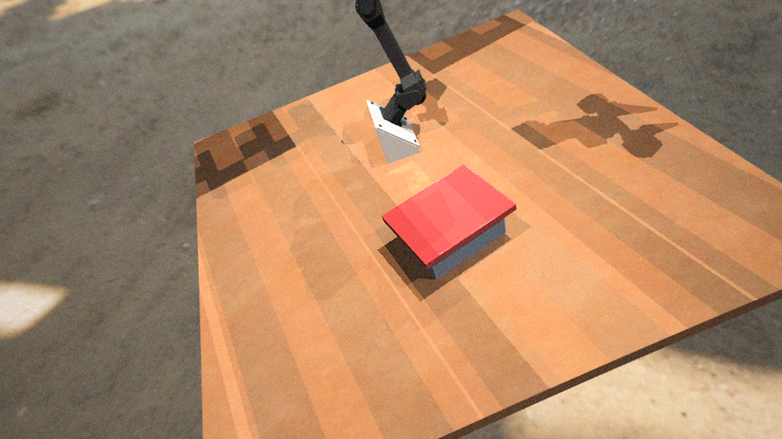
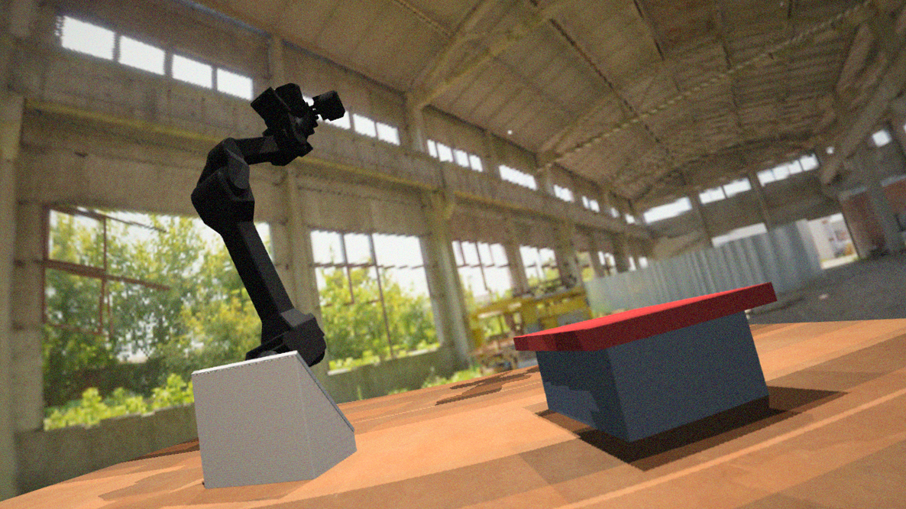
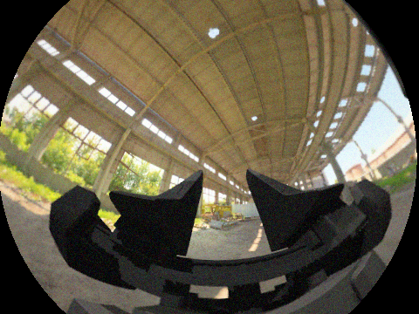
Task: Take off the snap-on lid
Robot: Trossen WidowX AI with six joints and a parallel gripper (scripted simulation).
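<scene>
Now: gripper tip 660 mm above the red lid, 510 mm short of it and 330 mm to the left of it. The rest, counted from my gripper tip: storage box (710 mm below, 510 mm ahead, 330 mm to the right).
</scene>
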